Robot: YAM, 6 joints.
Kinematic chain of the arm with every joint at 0, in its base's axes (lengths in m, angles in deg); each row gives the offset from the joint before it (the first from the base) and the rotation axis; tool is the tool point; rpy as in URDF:
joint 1: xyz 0 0 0.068 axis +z
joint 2: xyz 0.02 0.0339 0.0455 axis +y
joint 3: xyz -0.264 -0.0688 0 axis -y
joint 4: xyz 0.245 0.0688 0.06 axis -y
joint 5: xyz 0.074 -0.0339 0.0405 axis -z
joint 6: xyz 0.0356 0 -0.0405 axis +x
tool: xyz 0 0 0 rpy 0 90 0
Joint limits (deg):
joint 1: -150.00..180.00
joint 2: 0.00..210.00
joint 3: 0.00..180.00
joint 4: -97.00..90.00
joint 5: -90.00..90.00
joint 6: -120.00..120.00
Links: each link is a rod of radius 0.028 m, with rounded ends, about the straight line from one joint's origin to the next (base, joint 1, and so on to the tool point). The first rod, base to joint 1, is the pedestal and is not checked.
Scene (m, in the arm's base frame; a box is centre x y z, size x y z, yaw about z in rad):
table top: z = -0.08
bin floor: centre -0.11 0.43 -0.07 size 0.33 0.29 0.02 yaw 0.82
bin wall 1: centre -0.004 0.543 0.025 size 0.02 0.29 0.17 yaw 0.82
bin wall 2: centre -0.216 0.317 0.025 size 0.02 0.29 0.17 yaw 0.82
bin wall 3: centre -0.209 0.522 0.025 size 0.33 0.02 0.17 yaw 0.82
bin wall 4: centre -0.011 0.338 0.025 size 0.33 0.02 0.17 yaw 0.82
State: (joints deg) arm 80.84 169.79 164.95 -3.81 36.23 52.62
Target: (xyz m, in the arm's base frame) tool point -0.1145 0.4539 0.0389
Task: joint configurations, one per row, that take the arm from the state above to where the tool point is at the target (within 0.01 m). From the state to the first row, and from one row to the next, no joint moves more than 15 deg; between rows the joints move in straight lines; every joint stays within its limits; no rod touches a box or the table.
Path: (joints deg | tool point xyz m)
1: 87.35 159.28 150.20 -14.71 36.75 52.62 | 0.0496 0.6105 0.1861
2: 93.85 148.77 135.45 -25.60 37.27 52.62 | -0.0173 0.5777 0.1880
3: 100.36 138.27 120.70 -36.50 37.79 52.62 | -0.0736 0.5239 0.1898
4: 106.86 127.76 105.95 -47.40 38.31 52.62 | -0.1145 0.4539 0.1916
5: 106.83 136.85 104.80 -45.51 37.82 52.62 | -0.1164 0.4601 0.1152
6: 106.80 145.93 103.65 -43.63 37.33 52.62 | -0.1145 0.4539 0.0389

